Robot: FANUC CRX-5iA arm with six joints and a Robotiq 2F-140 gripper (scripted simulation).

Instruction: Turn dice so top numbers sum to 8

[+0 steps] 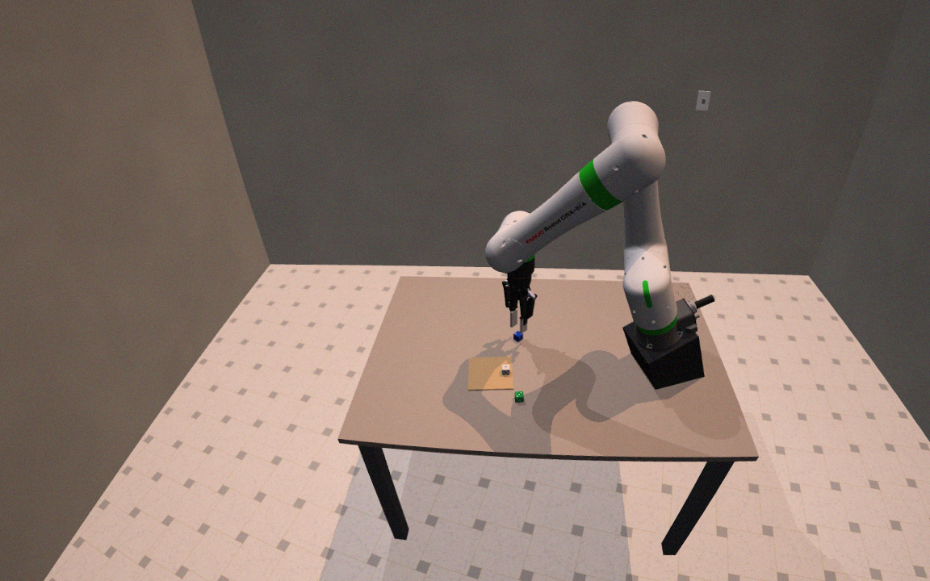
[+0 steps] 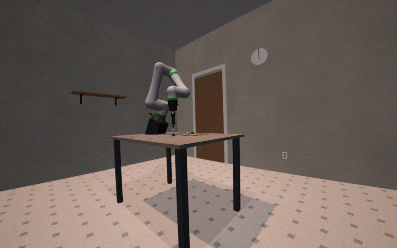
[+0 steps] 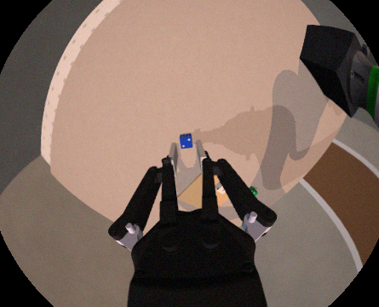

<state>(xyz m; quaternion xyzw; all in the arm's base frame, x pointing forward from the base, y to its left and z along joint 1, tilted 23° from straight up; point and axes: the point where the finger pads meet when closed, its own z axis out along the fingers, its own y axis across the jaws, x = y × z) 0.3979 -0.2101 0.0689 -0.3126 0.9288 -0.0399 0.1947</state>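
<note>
My gripper is now 70 mm above the blue die. Round my hand: mat: 110 mm ahead, 150 mm to the left, 80 mm below; then green die: 40 mm ahead, 270 mm to the left, 70 mm below; then white die: 60 mm ahead, 150 mm to the left, 70 mm below.
</note>
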